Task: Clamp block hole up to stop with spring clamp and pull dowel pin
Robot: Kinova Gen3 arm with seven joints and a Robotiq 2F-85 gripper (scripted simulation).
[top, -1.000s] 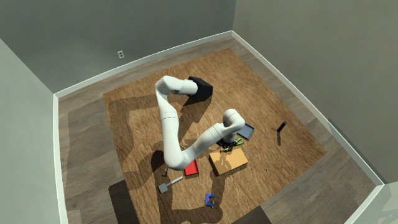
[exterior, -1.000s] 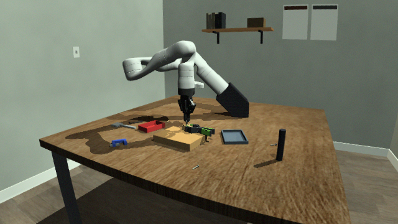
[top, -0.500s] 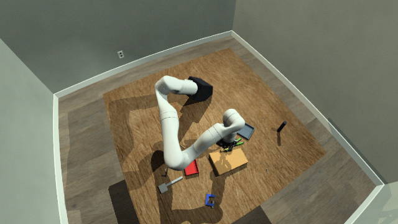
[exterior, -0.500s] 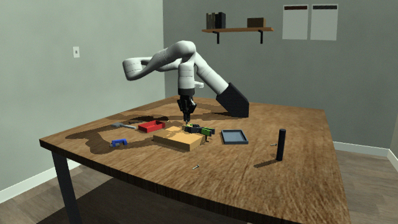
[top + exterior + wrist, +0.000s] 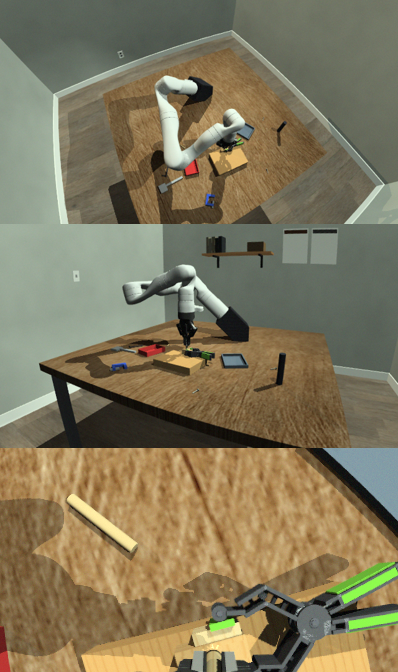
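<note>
Now: the dowel pin 2 cm below my hand. From my hand the other things lie so: thin pale stick: 12 cm behind, 5 cm to the right, 9 cm below; then small wooden block: 5 cm below; then tan bench board: 6 cm ahead, 7 cm below.
</note>
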